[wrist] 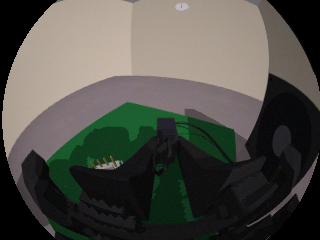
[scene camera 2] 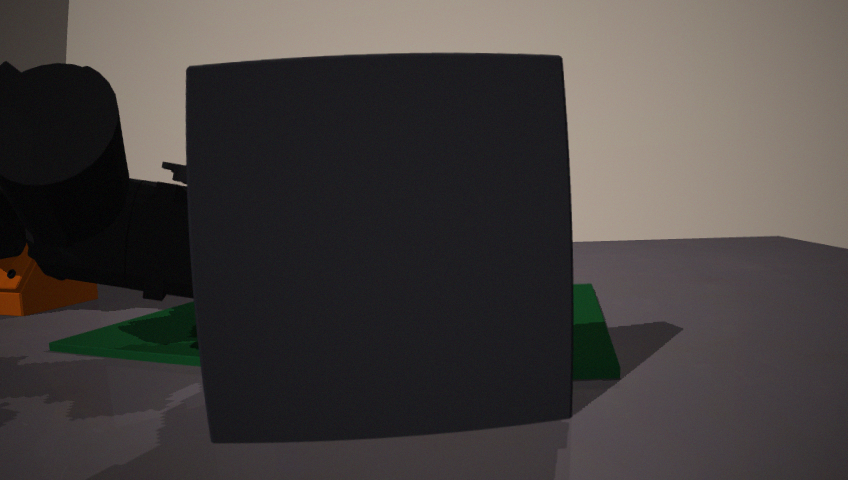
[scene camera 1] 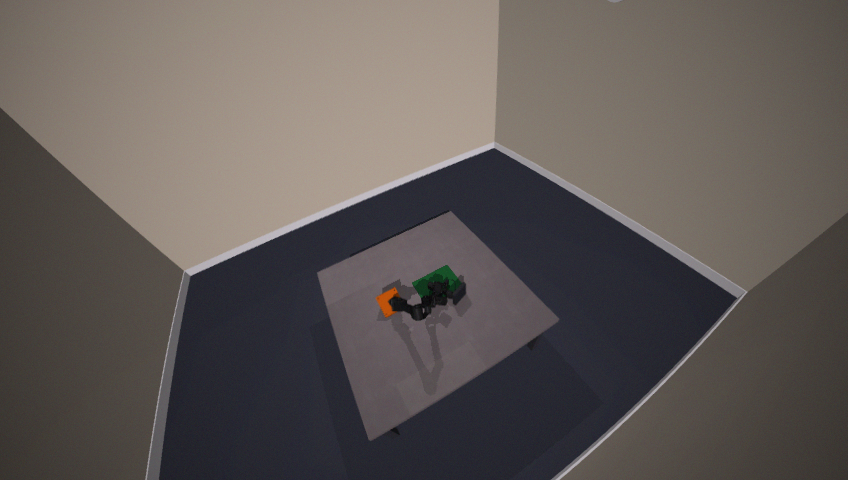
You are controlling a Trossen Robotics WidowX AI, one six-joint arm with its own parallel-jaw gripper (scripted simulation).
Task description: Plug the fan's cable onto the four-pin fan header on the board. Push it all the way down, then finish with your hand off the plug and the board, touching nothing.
Labels:
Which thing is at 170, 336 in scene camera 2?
A green board.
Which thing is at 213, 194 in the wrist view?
The gripper.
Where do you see a dark fan plug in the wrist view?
166, 126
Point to a green board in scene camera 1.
421, 285

